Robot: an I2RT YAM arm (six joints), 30 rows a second.
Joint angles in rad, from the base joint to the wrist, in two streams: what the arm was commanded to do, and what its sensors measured. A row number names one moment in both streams.
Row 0, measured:
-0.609, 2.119, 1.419, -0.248, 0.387, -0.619
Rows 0 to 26, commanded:
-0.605, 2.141, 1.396, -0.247, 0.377, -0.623
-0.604, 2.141, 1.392, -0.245, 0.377, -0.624
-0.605, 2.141, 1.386, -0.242, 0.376, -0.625
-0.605, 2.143, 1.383, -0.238, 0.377, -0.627
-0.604, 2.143, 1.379, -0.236, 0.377, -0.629
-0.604, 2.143, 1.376, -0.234, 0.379, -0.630
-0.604, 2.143, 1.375, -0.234, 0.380, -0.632
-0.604, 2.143, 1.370, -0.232, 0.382, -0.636
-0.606, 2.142, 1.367, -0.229, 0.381, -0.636
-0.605, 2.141, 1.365, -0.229, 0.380, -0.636
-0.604, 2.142, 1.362, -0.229, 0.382, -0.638
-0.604, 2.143, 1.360, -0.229, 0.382, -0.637
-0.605, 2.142, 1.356, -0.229, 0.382, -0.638
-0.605, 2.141, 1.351, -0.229, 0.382, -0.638
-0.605, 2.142, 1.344, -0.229, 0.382, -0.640
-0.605, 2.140, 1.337, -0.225, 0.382, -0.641
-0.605, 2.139, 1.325, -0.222, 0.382, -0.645
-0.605, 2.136, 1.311, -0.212, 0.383, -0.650
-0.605, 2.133, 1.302, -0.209, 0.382, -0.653
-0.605, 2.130, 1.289, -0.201, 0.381, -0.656
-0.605, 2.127, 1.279, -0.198, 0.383, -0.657
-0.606, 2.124, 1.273, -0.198, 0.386, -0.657
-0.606, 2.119, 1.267, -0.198, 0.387, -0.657
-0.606, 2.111, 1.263, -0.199, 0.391, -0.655
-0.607, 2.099, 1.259, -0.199, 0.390, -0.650
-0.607, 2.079, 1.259, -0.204, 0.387, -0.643
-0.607, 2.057, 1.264, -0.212, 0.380, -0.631
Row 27, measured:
-0.603, 2.079, 1.292, -0.117, 0.423, -0.653
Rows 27 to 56, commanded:
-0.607, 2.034, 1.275, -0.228, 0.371, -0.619
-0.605, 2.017, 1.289, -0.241, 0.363, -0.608
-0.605, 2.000, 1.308, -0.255, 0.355, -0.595
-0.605, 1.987, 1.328, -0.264, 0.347, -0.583
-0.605, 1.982, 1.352, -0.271, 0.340, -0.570
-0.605, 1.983, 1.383, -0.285, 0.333, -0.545
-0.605, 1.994, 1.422, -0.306, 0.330, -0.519
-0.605, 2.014, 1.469, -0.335, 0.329, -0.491
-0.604, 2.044, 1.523, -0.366, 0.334, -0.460
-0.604, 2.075, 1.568, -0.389, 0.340, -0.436
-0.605, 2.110, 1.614, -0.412, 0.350, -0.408
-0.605, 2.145, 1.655, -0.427, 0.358, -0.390
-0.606, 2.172, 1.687, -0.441, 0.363, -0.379
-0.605, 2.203, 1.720, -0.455, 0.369, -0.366
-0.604, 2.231, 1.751, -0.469, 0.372, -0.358
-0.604, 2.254, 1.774, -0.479, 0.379, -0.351
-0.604, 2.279, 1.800, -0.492, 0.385, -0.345
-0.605, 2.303, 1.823, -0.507, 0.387, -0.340
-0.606, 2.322, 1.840, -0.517, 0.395, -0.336
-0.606, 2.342, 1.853, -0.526, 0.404, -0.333
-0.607, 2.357, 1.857, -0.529, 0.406, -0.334
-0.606, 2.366, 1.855, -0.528, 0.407, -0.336
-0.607, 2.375, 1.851, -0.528, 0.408, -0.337
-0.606, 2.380, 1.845, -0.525, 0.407, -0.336
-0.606, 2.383, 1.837, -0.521, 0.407, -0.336
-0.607, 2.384, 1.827, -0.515, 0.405, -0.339
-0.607, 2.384, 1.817, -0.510, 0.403, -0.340
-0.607, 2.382, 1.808, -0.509, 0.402, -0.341
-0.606, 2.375, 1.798, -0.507, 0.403, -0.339
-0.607, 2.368, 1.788, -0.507, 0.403, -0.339
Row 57, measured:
-0.602, 2.367, 1.827, -0.467, 0.408, -0.358
